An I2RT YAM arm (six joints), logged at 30 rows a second.
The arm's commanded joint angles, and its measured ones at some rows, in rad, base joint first. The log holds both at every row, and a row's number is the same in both.
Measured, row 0:
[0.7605 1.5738 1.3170 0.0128 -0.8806 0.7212]
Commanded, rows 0 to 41:
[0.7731 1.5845 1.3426 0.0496 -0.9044 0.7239]
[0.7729 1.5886 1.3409 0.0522 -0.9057 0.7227]
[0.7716 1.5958 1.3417 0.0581 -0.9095 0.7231]
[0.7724 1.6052 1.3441 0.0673 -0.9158 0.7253]
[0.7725 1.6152 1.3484 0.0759 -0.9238 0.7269]
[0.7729 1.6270 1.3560 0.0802 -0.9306 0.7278]
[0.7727 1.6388 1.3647 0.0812 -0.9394 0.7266]
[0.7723 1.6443 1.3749 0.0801 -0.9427 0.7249]
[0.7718 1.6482 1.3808 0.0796 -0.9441 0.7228]
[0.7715 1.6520 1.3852 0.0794 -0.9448 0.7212]
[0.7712 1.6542 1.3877 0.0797 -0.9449 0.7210]
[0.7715 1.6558 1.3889 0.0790 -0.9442 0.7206]
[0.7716 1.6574 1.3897 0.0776 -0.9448 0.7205]
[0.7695 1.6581 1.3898 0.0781 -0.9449 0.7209]
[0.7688 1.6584 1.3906 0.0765 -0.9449 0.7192]
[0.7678 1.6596 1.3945 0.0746 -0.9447 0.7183]
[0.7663 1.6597 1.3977 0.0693 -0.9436 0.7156]
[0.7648 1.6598 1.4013 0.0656 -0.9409 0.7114]
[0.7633 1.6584 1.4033 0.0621 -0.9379 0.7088]
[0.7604 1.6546 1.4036 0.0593 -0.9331 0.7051]
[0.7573 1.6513 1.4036 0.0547 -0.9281 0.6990]
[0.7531 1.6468 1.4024 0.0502 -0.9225 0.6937]
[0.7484 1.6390 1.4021 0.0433 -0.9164 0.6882]
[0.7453 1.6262 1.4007 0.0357 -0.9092 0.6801]
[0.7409 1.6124 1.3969 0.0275 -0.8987 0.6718]
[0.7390 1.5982 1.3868 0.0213 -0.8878 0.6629]
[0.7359 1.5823 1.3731 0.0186 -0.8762 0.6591]
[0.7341 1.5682 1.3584 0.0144 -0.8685 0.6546]
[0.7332 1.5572 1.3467 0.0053 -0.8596 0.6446]
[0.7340 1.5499 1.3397 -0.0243 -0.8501 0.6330]
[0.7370 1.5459 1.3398 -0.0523 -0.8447 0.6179]
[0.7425 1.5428 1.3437 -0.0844 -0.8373 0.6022]
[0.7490 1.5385 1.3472 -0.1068 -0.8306 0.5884]
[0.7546 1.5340 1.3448 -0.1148 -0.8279 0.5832]
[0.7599 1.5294 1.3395 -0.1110 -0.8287 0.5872]
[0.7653 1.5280 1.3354 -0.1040 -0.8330 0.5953]
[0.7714 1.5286 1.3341 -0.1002 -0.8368 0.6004]
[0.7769 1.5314 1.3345 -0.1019 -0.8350 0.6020]
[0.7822 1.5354 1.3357 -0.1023 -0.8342 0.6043]
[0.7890 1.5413 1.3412 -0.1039 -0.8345 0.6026]
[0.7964 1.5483 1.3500 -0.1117 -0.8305 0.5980]
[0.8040 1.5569 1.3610 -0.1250 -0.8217 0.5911]
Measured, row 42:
[0.7738 1.5444 1.3491 -0.0917 -0.8455 0.6159]
